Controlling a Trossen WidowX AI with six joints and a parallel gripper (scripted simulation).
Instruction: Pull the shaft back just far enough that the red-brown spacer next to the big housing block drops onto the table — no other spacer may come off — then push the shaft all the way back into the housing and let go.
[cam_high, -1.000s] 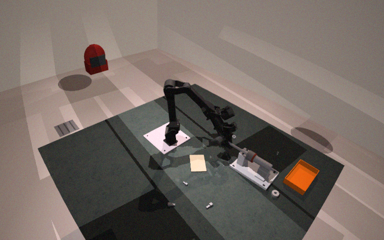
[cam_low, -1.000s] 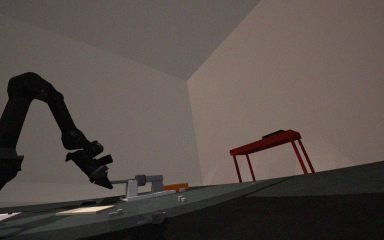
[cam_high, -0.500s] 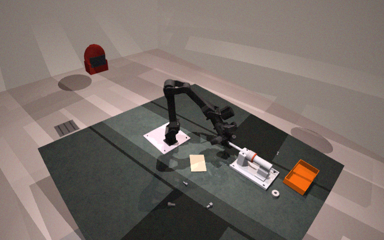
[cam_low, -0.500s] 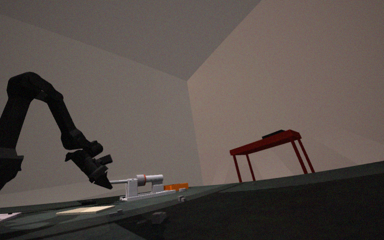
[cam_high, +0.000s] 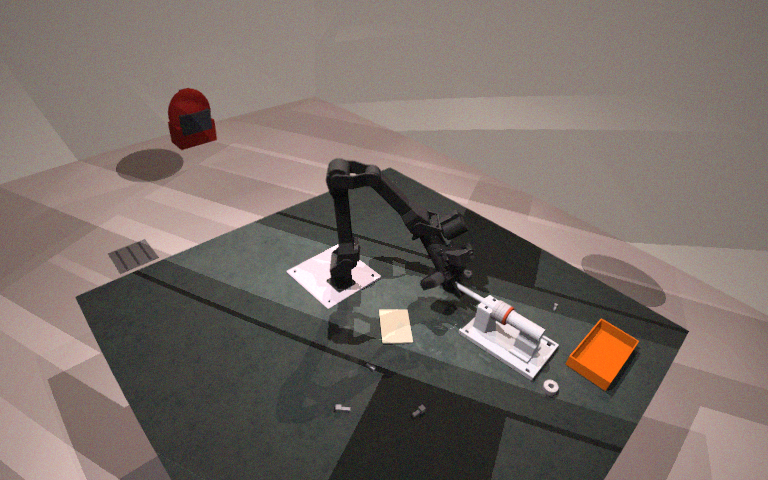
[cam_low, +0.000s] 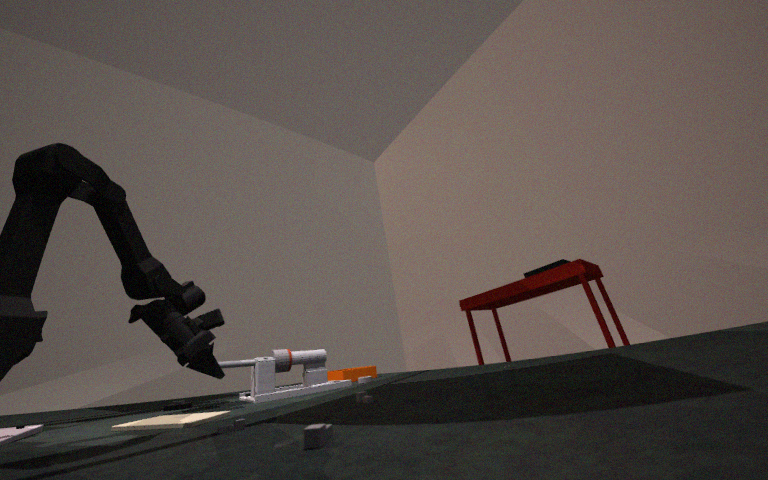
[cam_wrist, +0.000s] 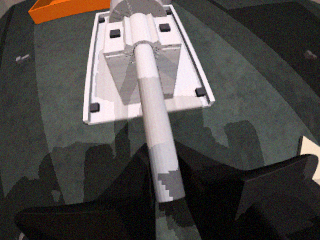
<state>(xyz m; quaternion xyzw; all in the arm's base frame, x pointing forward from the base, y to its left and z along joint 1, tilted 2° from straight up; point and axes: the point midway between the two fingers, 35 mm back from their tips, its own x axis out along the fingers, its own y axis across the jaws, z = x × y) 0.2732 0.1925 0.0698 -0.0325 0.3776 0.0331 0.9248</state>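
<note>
Now: the shaft 60 mm ahead of my gripper tip and 20 mm above it. From my gripper tip the other things lie so: orange tray: 380 mm ahead, 170 mm to the left, 50 mm below; cream pad: 190 mm to the right, 70 mm behind, 50 mm below.
</note>
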